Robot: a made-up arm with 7 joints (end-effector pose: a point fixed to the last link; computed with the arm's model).
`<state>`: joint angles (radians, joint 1 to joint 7).
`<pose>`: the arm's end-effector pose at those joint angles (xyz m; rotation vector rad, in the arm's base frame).
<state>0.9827 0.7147 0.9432 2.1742 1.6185 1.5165 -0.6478</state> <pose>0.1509 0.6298 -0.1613 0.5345 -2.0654 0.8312</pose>
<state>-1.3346 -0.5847 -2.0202 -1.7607 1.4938 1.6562 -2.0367</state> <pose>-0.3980 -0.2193 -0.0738 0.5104 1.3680 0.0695</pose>
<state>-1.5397 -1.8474 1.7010 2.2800 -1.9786 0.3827 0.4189</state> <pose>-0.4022 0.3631 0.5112 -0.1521 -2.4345 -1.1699</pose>
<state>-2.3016 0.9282 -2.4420 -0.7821 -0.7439 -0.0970 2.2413</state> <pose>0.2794 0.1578 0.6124 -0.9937 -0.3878 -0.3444</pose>
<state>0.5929 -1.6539 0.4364 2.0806 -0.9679 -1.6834 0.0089</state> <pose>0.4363 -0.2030 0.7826 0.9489 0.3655 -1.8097</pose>
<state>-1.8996 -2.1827 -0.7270 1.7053 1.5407 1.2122 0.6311</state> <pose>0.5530 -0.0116 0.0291 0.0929 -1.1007 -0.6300</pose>
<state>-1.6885 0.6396 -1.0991 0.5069 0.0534 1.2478 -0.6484</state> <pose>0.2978 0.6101 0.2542 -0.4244 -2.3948 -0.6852</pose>
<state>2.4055 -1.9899 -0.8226 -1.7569 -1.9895 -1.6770 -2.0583</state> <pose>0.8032 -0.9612 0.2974 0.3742 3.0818 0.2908</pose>
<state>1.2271 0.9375 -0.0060 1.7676 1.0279 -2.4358 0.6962</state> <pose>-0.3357 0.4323 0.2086 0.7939 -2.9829 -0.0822</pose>
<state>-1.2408 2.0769 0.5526 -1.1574 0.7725 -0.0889 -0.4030</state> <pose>0.2099 -0.4633 0.1879 2.1728 1.0067 -1.8500</pose>
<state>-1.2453 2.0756 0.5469 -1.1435 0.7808 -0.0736 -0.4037</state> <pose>0.2145 -0.4606 0.1906 2.1408 0.9922 -1.8707</pose>
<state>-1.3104 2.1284 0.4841 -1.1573 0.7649 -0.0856 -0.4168</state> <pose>0.2049 -0.4723 0.1607 2.1986 1.1006 -1.8347</pose>
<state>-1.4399 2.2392 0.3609 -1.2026 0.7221 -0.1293 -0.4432</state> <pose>0.1897 -0.4876 0.0929 -2.2548 -1.3222 1.6519</pose>
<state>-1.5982 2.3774 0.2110 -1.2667 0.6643 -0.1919 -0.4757</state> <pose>0.1876 -0.4855 0.0064 -2.1553 -1.5355 1.3124</pose>
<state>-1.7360 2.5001 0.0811 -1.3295 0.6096 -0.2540 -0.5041</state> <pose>0.2000 -0.4655 -0.0660 -2.0268 -1.7187 1.0218</pose>
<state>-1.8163 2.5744 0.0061 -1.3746 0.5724 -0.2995 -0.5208</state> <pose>0.2109 -0.4463 -0.1077 -1.9290 -1.8192 0.8442</pose>
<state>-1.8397 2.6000 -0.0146 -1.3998 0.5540 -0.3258 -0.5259</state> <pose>0.2118 -0.4388 -0.1248 -1.8892 -1.8417 0.7635</pose>
